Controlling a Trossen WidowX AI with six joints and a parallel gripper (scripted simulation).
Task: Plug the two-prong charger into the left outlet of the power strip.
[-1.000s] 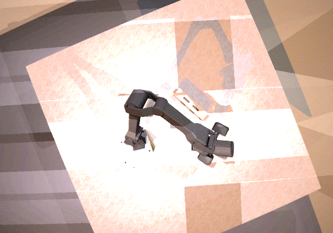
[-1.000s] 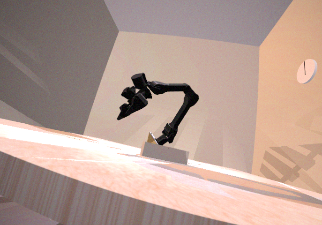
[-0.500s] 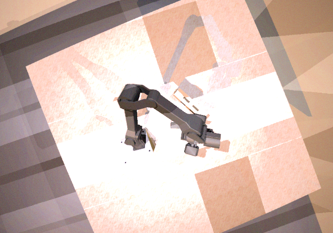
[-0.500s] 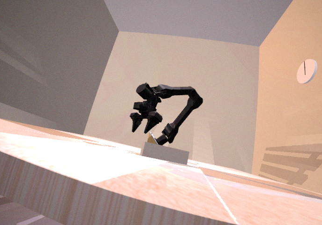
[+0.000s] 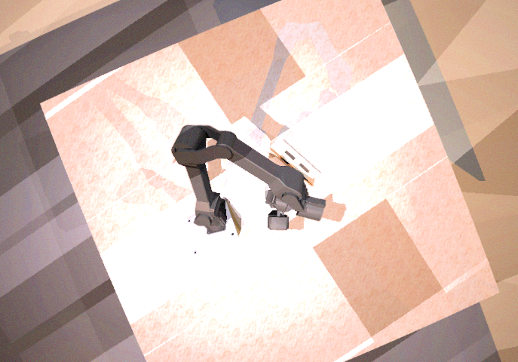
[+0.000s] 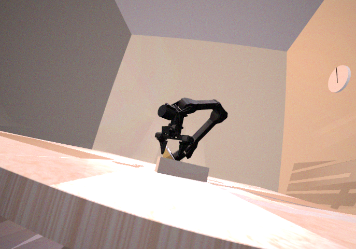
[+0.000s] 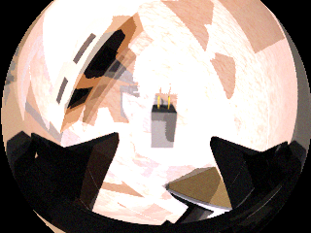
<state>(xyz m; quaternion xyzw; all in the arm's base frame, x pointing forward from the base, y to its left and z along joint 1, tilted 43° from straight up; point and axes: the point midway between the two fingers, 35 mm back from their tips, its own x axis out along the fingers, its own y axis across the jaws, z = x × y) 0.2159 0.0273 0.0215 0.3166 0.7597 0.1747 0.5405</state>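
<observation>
The two-prong charger is 10 mm ahead of my gripper tip and 50 mm below it.
</observation>
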